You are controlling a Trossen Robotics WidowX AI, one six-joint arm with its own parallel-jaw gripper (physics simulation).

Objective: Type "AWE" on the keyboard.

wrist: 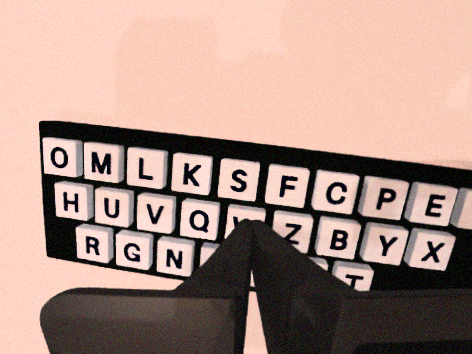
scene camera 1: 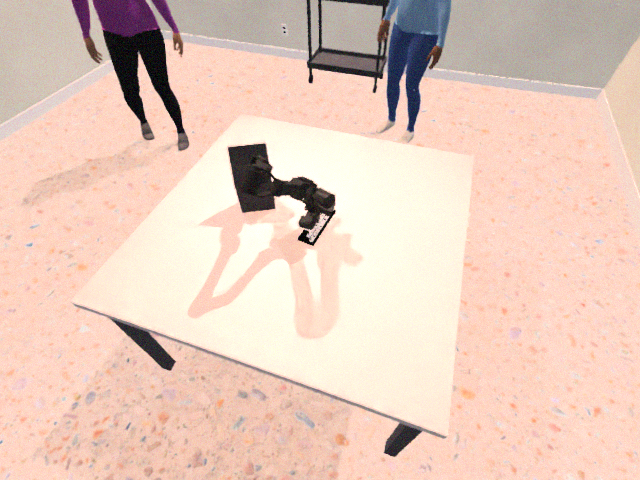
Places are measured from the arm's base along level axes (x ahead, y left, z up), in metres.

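Pixels of known places: gripper, fingertip midpoint: (wrist: 250, 229) (scene camera 1: 317, 222).
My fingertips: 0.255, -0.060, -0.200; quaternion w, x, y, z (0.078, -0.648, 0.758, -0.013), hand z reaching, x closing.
Note:
Ahead of a thing's pixels: the offset from my fingertips to its top centre, as dx, dy, dz. Level surfaces: height alone.
The black keyboard @(-0.001, -0.002, -0.002) (scene camera 1: 321, 230) (wrist: 150, 138) with white letter keys lies at an angle on the table. My gripper (scene camera 1: 308, 223) (wrist: 250, 229) is shut and empty, its fingertips together over the W key @(+0.000, +0.002, -0.002) (wrist: 242, 212). The fingers cover most of that key; whether they touch it I cannot tell. The E key @(+0.002, -0.076, -0.002) (wrist: 434, 205) is at the right of the top row in the wrist view. The A key cannot be made out; the fingers hide several bottom-row keys between the N key @(-0.012, +0.037, -0.002) (wrist: 174, 258) and the T key @(-0.031, -0.042, -0.002) (wrist: 354, 279).
The arm's black base plate (scene camera 1: 257, 204) is on the white table @(dz -0.019) (scene camera 1: 392, 268), up and left of the keyboard. Shadows of the arm fall across the table. Two people stand beyond the table, and a black shelf cart (scene camera 1: 345, 64) stands by the back wall.

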